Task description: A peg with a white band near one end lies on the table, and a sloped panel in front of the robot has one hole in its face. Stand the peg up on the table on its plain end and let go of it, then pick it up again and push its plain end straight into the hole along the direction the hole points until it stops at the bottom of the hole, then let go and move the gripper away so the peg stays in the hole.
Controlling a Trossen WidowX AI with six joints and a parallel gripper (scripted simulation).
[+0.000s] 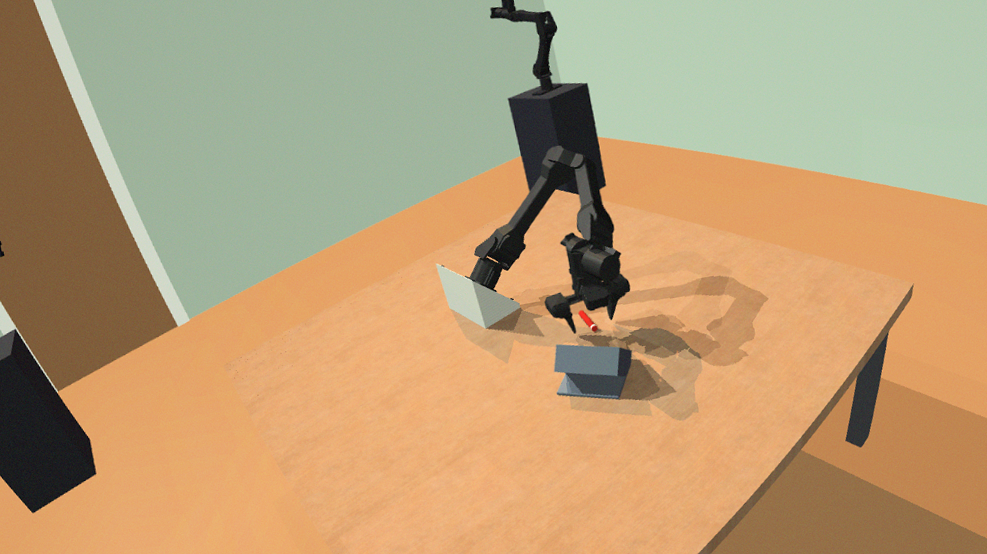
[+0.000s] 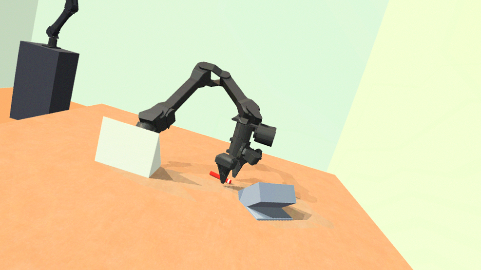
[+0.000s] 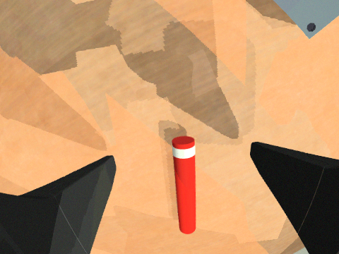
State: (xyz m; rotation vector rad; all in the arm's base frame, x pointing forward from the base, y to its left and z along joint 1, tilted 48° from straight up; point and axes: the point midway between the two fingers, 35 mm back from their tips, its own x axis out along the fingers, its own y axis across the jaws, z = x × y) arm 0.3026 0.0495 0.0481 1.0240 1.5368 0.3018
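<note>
Now: gripper tip 1 cm past the red peg and 1 cm to the right of it. From my gripper tip the other things lie so: grey-blue panel block 11 cm ahead, 12 cm to the right, 3 cm above.
</note>
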